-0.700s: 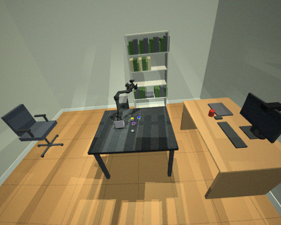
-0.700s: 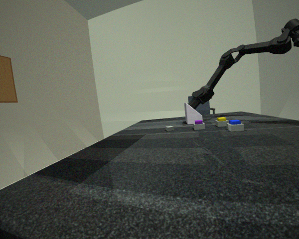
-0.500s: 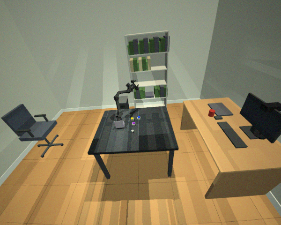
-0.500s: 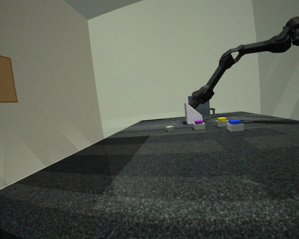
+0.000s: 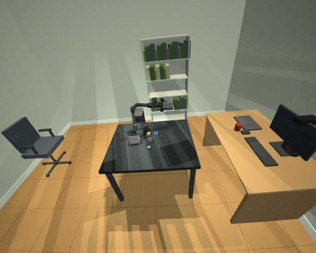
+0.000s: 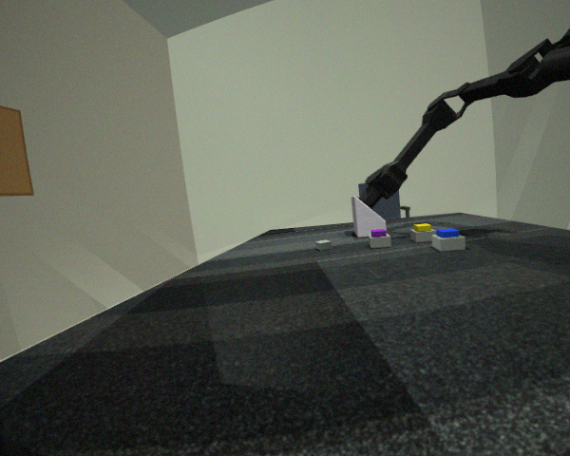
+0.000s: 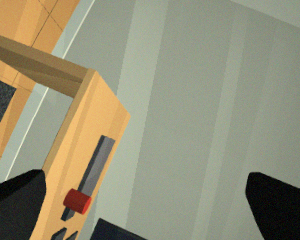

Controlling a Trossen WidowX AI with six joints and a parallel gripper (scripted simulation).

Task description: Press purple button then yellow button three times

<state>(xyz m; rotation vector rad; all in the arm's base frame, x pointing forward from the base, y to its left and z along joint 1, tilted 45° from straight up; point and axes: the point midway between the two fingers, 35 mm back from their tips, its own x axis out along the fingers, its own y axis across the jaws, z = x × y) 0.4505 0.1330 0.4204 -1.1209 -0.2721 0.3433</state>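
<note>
Right now the purple button is 28 cm behind my gripper tip, 40 cm to the right of it and 25 cm below it. Also, from my gripper tip: blue button: 20 cm behind, 27 cm to the right, 25 cm below; then yellow button: 30 cm behind, 29 cm to the right, 25 cm below; then small white block: 30 cm behind, 54 cm to the right, 27 cm below.
</note>
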